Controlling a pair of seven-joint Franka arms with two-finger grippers.
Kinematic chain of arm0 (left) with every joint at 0, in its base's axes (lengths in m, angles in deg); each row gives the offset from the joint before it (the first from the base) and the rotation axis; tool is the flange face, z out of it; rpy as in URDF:
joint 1: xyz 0 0 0.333 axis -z
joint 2: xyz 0 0 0 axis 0.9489 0.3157 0
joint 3: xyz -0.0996 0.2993 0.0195 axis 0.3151 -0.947 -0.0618
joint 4: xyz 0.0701 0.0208 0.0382 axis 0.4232 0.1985 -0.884
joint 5: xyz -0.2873 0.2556 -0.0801 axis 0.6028 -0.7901 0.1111
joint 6: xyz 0 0 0 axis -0.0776 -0.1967 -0.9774
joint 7: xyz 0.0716 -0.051 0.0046 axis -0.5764 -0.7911 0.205
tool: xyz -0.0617 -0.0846 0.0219 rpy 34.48 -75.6 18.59
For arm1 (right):
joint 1: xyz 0 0 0.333 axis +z
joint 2: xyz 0 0 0 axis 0.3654 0.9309 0
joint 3: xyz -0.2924 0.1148 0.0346 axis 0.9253 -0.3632 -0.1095
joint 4: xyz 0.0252 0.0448 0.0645 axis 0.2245 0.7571 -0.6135
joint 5: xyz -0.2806 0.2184 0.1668 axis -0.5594 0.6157 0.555
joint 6: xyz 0 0 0 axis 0.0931 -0.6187 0.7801
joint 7: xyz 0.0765 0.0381 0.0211 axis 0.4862 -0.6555 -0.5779
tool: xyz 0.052 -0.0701 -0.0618 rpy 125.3 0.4 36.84
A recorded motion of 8 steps. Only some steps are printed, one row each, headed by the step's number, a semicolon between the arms.
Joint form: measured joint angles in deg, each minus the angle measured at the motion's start. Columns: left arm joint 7, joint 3, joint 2, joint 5, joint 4, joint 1, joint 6; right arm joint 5, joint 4, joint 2, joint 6, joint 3, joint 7, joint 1.
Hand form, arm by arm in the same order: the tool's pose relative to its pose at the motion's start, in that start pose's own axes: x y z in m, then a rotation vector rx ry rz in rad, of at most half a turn. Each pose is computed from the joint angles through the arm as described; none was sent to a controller.
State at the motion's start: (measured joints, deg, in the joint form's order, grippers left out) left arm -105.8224 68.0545 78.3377 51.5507 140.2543 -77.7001 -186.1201; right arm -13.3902 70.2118 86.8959 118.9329 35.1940 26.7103 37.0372
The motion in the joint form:
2: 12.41 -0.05 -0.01 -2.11 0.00 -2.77 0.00; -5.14 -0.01 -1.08 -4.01 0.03 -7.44 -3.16
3: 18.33 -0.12 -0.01 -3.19 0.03 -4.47 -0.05; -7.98 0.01 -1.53 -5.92 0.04 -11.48 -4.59
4: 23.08 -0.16 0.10 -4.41 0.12 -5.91 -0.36; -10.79 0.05 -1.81 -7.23 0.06 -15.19 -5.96
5: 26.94 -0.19 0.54 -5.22 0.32 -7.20 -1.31; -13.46 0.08 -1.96 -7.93 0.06 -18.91 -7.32
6: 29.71 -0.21 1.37 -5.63 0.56 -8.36 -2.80; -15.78 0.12 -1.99 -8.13 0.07 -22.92 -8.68
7: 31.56 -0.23 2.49 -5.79 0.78 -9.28 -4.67; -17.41 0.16 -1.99 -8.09 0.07 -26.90 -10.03
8: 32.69 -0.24 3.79 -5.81 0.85 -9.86 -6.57; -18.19 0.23 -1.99 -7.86 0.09 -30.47 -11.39
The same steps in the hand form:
2: 0.0147 -0.0230 -0.0054 0.0298 0.0219 0.1831; -0.0026 0.0372 -0.0099 -0.0896 -0.0369 -0.1100
3: 0.0232 -0.0377 -0.0087 0.0468 0.0315 0.2634; -0.0046 0.0550 -0.0140 -0.1370 -0.0622 -0.1715
4: 0.0307 -0.0505 -0.0104 0.0665 0.0407 0.3288; -0.0058 0.0725 -0.0173 -0.1823 -0.0844 -0.2265
5: 0.0390 -0.0620 -0.0090 0.0796 0.0505 0.3777; -0.0059 0.0894 -0.0204 -0.2241 -0.1020 -0.2810
6: 0.0482 -0.0723 -0.0044 0.0860 0.0606 0.4065; -0.0052 0.1059 -0.0229 -0.2591 -0.1170 -0.3385
7: 0.0576 -0.0806 0.0025 0.0880 0.0719 0.4213; -0.0045 0.1212 -0.0253 -0.2823 -0.1299 -0.3925
8: 0.0664 -0.0859 0.0106 0.0875 0.0823 0.4285; -0.0040 0.1355 -0.0274 -0.2917 -0.1386 -0.4348

